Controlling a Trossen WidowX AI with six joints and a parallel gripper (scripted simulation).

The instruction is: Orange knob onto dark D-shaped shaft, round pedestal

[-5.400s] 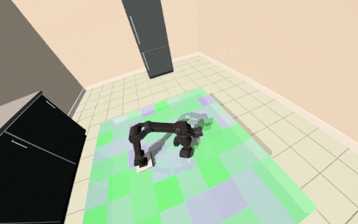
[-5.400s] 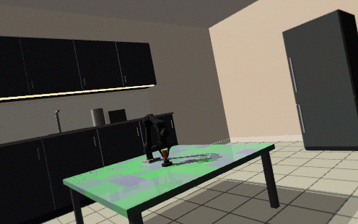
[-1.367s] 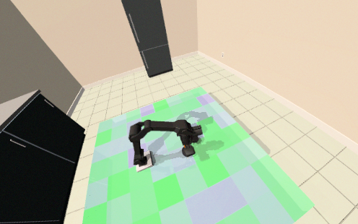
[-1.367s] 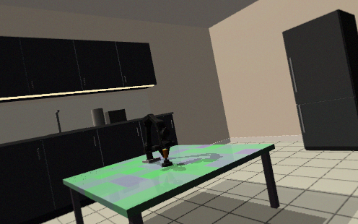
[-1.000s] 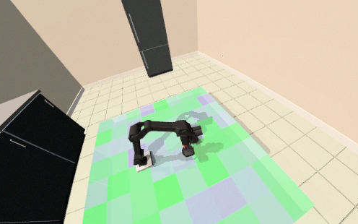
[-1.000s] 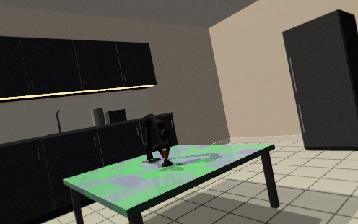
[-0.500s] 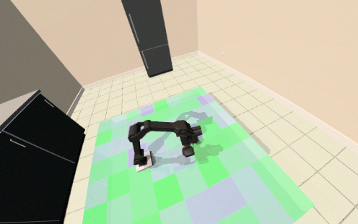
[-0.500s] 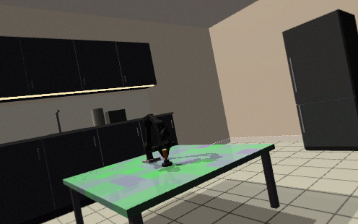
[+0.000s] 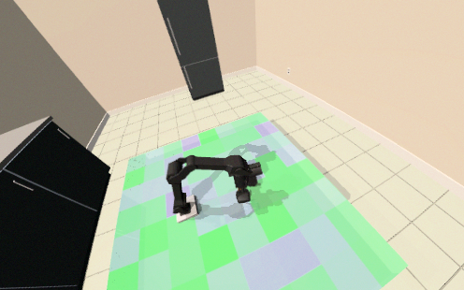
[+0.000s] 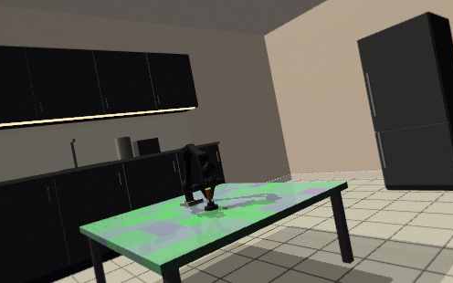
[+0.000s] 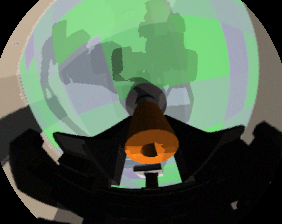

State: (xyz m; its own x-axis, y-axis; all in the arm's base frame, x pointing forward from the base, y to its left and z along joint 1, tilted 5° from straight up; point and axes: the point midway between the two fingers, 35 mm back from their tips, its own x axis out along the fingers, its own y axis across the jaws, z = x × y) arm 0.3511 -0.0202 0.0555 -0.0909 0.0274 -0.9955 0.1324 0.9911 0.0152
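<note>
My gripper tip is now 2 cm below the orange knob. Also, from my gripper tip: dark round pedestal: 4 cm below.
</note>
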